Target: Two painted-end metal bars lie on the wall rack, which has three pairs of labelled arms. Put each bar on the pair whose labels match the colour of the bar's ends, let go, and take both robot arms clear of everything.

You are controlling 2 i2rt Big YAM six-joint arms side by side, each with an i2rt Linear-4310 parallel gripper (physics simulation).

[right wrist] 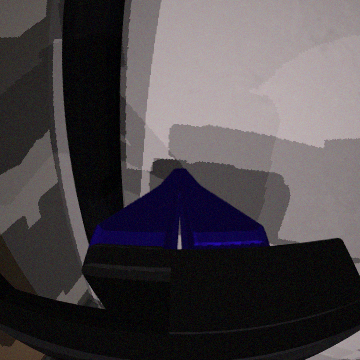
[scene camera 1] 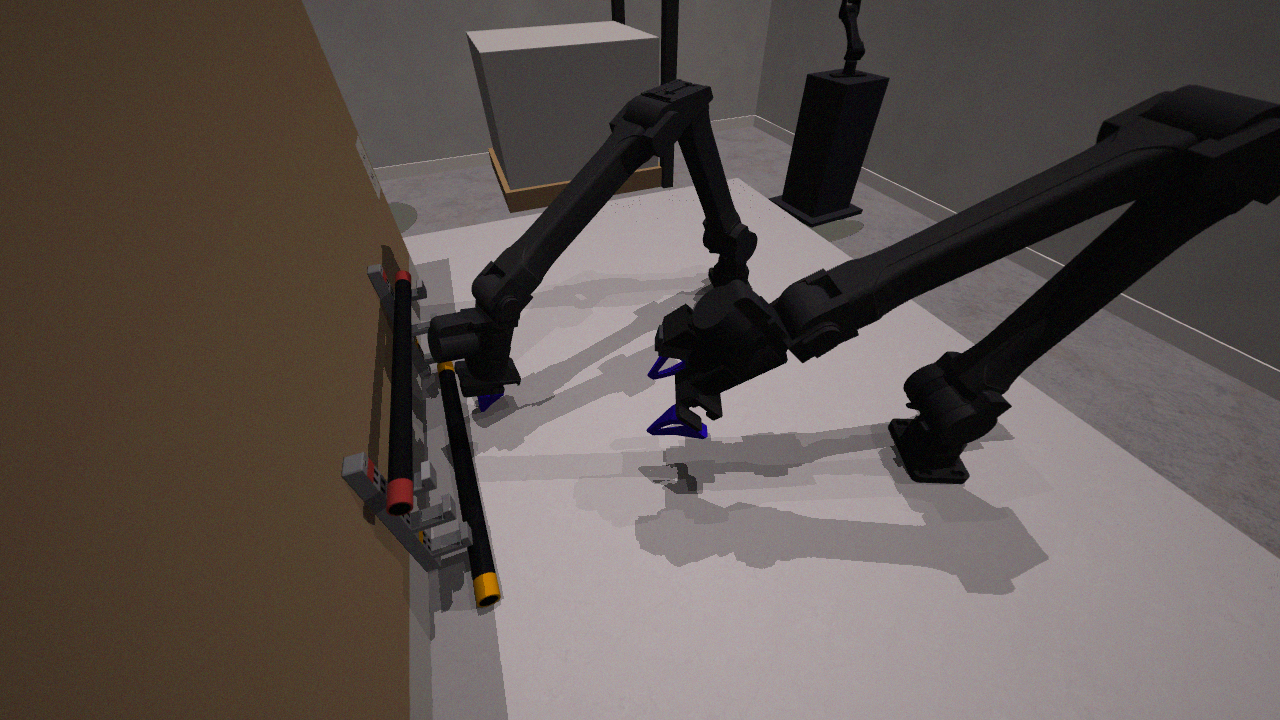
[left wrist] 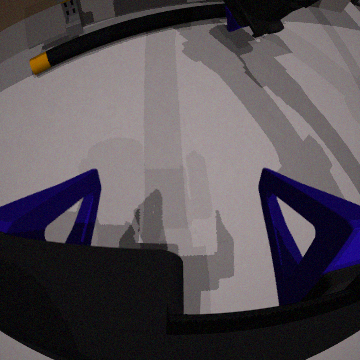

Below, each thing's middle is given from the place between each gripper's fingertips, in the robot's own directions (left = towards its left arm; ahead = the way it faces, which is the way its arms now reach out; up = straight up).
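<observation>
The yellow-ended bar (scene camera 1: 486,588) first: my right hand is 110 mm to the right of it, 50 mm short of it and 10 mm below it. Then there's the red-ended bar (scene camera 1: 399,501), which is 210 mm above my right hand, 70 mm ahead of it and 60 mm to the left of it.
With the yellow-ended bar again, my left hand is 14 cm above it, 28 cm short of it and 15 cm to the left of it. The red-ended bar is 19 cm to the right of my left hand, 30 cm ahead of it and 5 cm above it.
</observation>
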